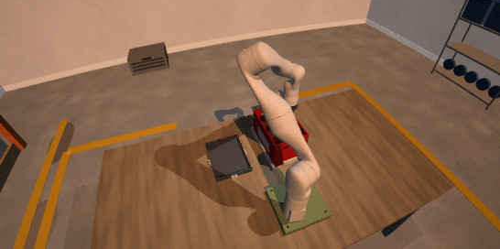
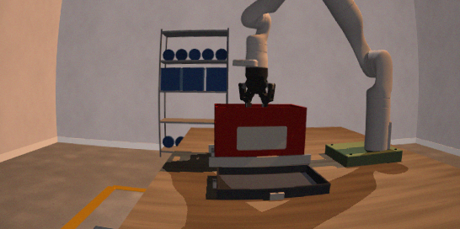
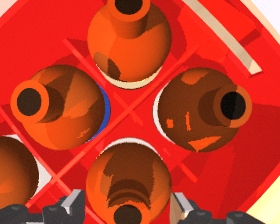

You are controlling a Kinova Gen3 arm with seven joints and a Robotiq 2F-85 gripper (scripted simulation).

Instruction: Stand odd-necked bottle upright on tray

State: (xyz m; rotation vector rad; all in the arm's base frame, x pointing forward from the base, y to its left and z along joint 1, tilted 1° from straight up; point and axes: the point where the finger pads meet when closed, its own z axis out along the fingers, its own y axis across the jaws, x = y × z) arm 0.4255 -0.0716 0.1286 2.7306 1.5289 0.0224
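Right now my hand is 10 mm past the red crate, 50 mm to the right of it and 70 mm above it. Also, from my hand: dark tray (70 mm behind, 340 mm to the left, 140 mm below).
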